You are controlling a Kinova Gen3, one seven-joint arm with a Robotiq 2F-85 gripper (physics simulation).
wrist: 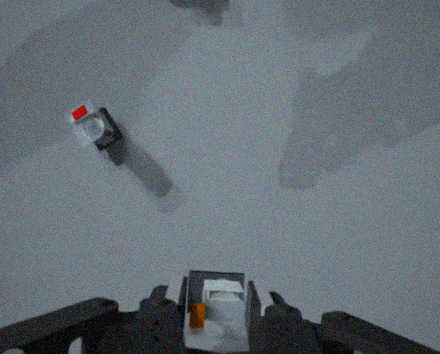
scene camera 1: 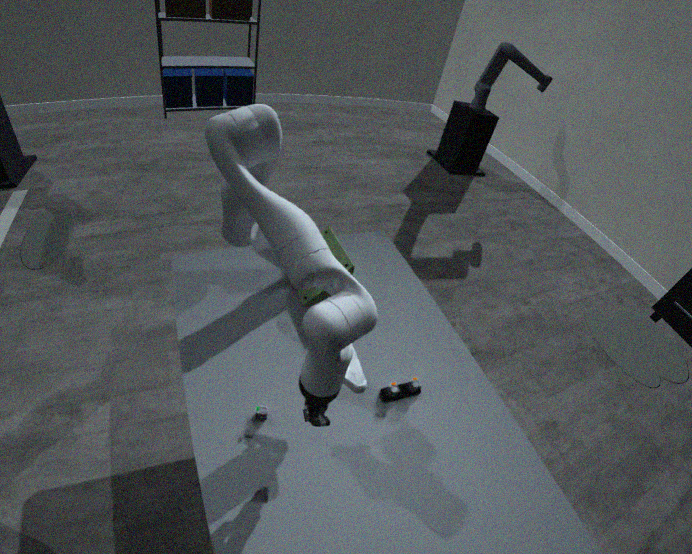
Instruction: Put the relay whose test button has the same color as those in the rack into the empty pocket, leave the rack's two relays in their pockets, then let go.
Labels:
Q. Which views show the red-button relay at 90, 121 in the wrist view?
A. The wrist view only.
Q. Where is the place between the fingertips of my gripper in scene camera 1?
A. At 310, 412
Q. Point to an orange-button relay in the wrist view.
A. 217, 305

